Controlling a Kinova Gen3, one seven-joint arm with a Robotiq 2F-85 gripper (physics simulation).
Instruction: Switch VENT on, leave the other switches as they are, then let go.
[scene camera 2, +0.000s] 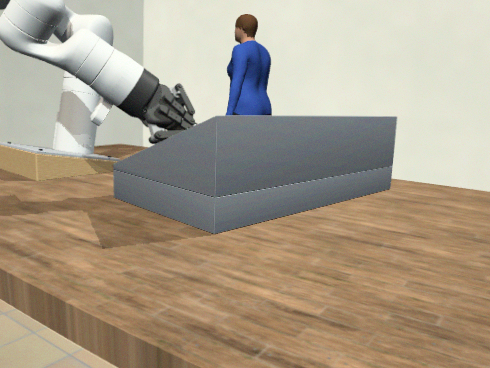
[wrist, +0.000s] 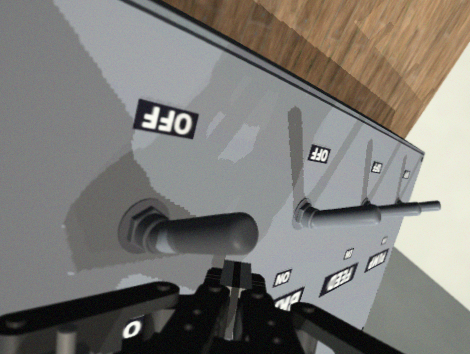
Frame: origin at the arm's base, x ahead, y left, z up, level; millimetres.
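Where they show: gripper, between the fingertips: (wrist: 234, 279); arm's base, origin of its link: (scene camera 2: 74, 151).
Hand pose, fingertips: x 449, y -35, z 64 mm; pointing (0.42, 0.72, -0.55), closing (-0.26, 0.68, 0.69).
Things, the pixels of their top centre, and the offset from my fingertips. "*": a spot on its surface instead.
- nearest switch lever, centre of its top: (wrist: 228, 280) dx -52, dy -50, dz +25 mm
- OFF label, a spot on its surface: (wrist: 166, 119) * dx -74, dy -47, dz -29 mm
- FEED plate, a spot on its surface: (wrist: 339, 280) * dx +72, dy +171, dz +9 mm
- PUMP plate, a spot on its surface: (wrist: 377, 260) * dx +92, dy +291, dz +9 mm
- partly covered plate, a spot on its surface: (wrist: 291, 299) * dx +52, dy +79, dz +8 mm
The grey switch panel (scene camera 2: 305, 150) (wrist: 260, 190) slopes down toward the robot; its switches are hidden in the scene view. In the wrist view the nearest switch lever (wrist: 205, 234) is large, between an OFF label (wrist: 166, 119) and a partly covered ON label (wrist: 132, 327). Its name plate does not show, so I cannot tell whether it is VENT. I cannot tell clearly which way it leans. My gripper (scene camera 2: 194, 123) (wrist: 234, 279) is shut and empty, its tips close to the lever's knob on the ON side. Contact is not clear.
Further switch levers (wrist: 345, 216) (wrist: 430, 205) stand in a row to the right in the wrist view. A FEED plate (wrist: 339, 280), a PUMP plate (wrist: 377, 260) and a partly covered plate (wrist: 291, 299) show. A person in blue (scene camera 2: 251, 75) stands behind the panel.
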